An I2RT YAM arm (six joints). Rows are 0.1 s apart.
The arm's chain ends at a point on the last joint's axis. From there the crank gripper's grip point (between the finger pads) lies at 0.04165 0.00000 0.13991 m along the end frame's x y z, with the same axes.
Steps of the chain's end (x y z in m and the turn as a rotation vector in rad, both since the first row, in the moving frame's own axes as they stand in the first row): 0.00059 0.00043 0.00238 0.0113 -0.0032 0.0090; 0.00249 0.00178 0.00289 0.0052 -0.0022 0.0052; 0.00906 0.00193 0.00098 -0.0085 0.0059 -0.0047; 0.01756 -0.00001 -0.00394 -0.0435 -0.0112 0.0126
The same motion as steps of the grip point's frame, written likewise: 0.00015 -0.00078 0.00251 0.0113 -0.0032 0.0090; 0.00218 0.00127 0.00298 0.0052 -0.0022 0.0052; 0.00989 0.00292 0.00073 -0.0085 0.0059 -0.0047; 0.01595 0.00660 -0.00363 -0.0435 -0.0112 0.0126
